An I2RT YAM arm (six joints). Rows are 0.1 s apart.
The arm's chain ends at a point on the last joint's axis. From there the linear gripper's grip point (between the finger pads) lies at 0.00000 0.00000 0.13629 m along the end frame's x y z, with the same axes.
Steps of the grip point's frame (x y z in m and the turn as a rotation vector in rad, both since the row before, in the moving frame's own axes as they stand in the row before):
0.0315, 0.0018, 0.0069, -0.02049, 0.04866, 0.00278
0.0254, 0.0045, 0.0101, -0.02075, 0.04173, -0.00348
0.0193, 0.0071, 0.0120, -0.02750, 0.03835, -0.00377
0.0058, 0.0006, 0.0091, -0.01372, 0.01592, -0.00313
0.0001, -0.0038, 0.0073, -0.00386, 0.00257, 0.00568
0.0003, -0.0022, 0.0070, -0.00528, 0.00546, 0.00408
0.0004, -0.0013, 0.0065, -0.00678, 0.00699, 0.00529
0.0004, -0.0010, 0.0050, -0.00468, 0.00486, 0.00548
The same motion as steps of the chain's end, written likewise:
0.0249, -0.0010, 0.0071, -0.02049, 0.04866, 0.00278
0.0197, 0.0017, 0.0102, -0.02075, 0.04173, -0.00348
0.0141, 0.0034, 0.0122, -0.02750, 0.03835, -0.00377
0.0036, -0.0013, 0.0091, -0.01372, 0.01592, -0.00313
-0.0002, -0.0043, 0.0073, -0.00386, 0.00257, 0.00568
-0.0004, -0.0029, 0.0070, -0.00528, 0.00546, 0.00408
-0.0006, -0.0022, 0.0065, -0.00678, 0.00699, 0.00529
-0.0003, -0.0016, 0.0050, -0.00468, 0.00486, 0.00548

